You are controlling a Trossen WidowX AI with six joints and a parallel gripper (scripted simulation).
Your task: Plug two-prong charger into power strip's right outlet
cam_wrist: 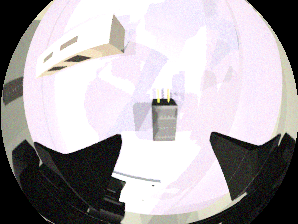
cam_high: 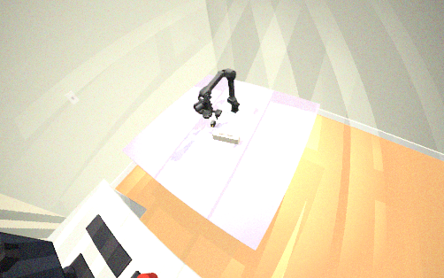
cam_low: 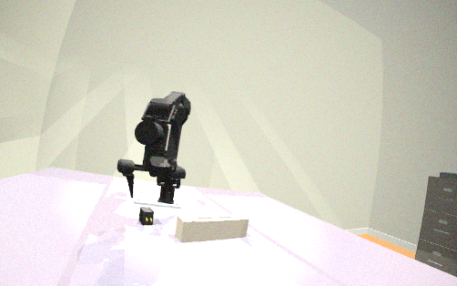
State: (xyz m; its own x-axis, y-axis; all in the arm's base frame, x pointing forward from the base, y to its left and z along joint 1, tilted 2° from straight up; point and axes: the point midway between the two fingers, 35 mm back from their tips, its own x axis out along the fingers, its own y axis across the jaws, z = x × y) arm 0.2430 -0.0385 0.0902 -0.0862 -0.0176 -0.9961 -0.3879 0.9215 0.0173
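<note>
Now: gripper tip 10 mm short of the two-prong charger, 10 mm to the right of it and 50 mm above it.
</note>
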